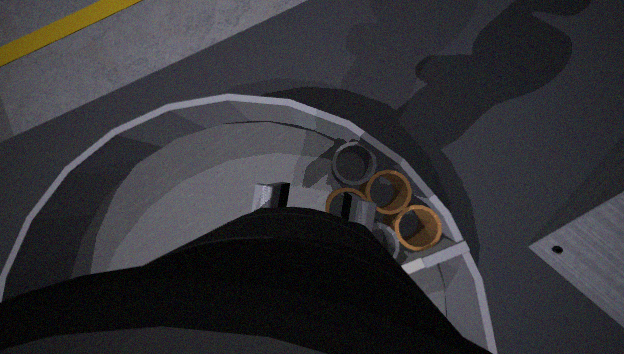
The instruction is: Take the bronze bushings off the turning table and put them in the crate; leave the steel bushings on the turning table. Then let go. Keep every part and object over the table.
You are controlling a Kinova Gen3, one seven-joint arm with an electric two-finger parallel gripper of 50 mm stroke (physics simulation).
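Observation:
The turning table (227, 98) is a round, rimmed grey tray with a divider wall (440, 255) at its right. Three bronze bushings stand upright near the right rim: one bushing (410, 192) nearest the rim's upper right, one bushing (436, 229) beside the divider, and one bushing (331, 199) partly hidden by the right finger. A dark grey steel bushing (372, 162) stands above them, and a second steel bushing (393, 241) is partly hidden by the gripper. My gripper (315, 199) is open above the turning table, with no part between its fingers. The crate does not show.
A light grey plate (590, 250) with a dark hole lies at the right edge. Beyond the dark table surface, a lighter floor with a yellow stripe (65, 31) shows at the upper left. Dark shadows fall across the table at the upper right.

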